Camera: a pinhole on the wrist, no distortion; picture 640 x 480 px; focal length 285.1 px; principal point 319.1 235.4 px. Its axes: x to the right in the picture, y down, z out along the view. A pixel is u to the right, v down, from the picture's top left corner.
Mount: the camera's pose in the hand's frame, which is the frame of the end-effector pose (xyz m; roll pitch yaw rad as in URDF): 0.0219 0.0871 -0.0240 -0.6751 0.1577 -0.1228
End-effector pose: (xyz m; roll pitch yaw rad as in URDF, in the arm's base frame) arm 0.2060 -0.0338 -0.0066 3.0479 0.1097 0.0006
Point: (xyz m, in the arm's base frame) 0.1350 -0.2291 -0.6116
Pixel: 246.5 39.6
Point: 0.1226 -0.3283 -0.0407
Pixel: 93.5 399.7
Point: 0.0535 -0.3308 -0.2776
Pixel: 138.5 181.5
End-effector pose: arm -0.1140 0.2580 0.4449 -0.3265 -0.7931 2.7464
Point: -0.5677 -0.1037 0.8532
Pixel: 520.7 301.5
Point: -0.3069 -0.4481 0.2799
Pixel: 141.1 440.2
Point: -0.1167 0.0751 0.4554
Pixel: 114.2 149.6
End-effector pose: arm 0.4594 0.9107 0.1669 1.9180 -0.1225 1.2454
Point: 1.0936 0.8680 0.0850
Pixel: 331.6 36.3
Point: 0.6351 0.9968 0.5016
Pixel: 465.2 456.1
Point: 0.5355 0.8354 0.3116
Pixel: 99.0 324.8
